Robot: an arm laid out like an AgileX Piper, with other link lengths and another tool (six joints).
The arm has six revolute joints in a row. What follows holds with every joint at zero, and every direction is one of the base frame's.
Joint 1 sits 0.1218 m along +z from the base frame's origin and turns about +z.
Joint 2 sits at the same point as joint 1 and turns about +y.
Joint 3 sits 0.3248 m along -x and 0.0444 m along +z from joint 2 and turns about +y.
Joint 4 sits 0.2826 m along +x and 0.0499 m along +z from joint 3 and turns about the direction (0.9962, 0, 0.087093).
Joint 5 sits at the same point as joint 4 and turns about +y.
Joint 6 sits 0.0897 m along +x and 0.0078 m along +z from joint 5 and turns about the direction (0.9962, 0, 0.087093).
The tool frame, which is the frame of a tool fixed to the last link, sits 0.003 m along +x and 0.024 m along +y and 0.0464 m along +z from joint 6; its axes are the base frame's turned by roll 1.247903, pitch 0.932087 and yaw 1.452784 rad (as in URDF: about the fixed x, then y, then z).
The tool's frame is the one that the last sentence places.
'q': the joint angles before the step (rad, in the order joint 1, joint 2, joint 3, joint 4, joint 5, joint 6). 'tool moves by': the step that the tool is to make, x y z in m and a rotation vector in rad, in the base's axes. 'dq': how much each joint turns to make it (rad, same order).
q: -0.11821, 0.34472, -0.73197, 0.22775, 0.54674, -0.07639
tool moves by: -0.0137, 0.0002, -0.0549, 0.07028, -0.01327, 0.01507
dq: -0.00426, -0.15325, 0.19906, 0.07251, -0.05235, 0.00018
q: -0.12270, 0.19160, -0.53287, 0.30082, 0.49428, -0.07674
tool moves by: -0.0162, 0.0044, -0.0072, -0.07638, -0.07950, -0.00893
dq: -0.00035, -0.07373, 0.03490, 0.00437, -0.04099, -0.07598
